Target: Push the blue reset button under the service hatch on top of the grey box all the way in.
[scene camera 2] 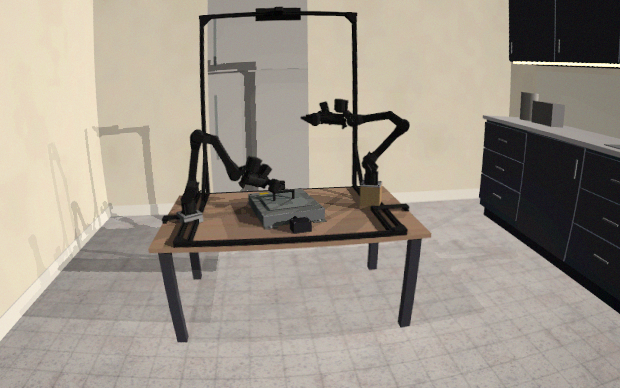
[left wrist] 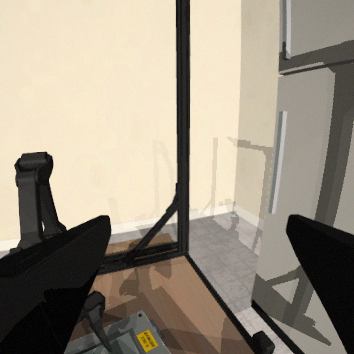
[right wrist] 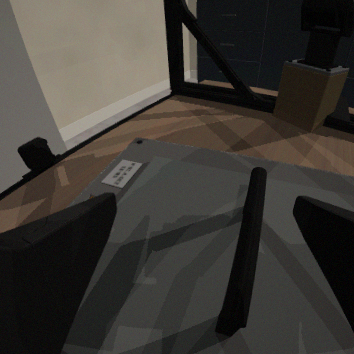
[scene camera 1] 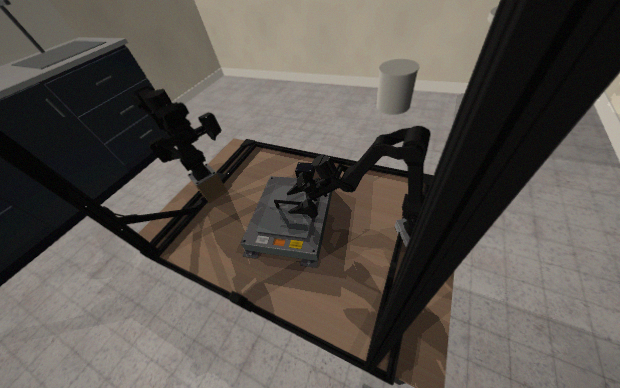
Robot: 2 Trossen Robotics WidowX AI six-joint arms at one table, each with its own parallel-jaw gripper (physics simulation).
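Note:
The grey box [scene camera 1: 280, 251] [scene camera 2: 280, 218] [left wrist: 125, 320] [right wrist: 165, 149] stands on the table. Its hatch [scene camera 1: 270, 220] [right wrist: 175, 185] looks closed and flat on top. The blue button does not show in any view. A black bar handle [scene camera 1: 287, 202] [scene camera 2: 285, 190] [right wrist: 245, 250] stands up from the hatch. My right gripper [scene camera 1: 291, 202] [scene camera 2: 280, 187] [right wrist: 206, 203] is open and low over the hatch. In the right wrist view the handle shows between its spread fingers, ungripped and nearer the finger at the picture's right. My left gripper [scene camera 2: 303, 118] [left wrist: 199, 223] is open and empty, raised high above the table.
White, orange [scene camera 1: 279, 242] and yellow [scene camera 1: 296, 244] [left wrist: 147, 341] labels sit along one edge of the box. A small black block [scene camera 2: 301, 224] is beside the box in scene camera 2. A black frame [scene camera 2: 354, 75] [left wrist: 183, 125] rises over the table [scene camera 1: 310, 305].

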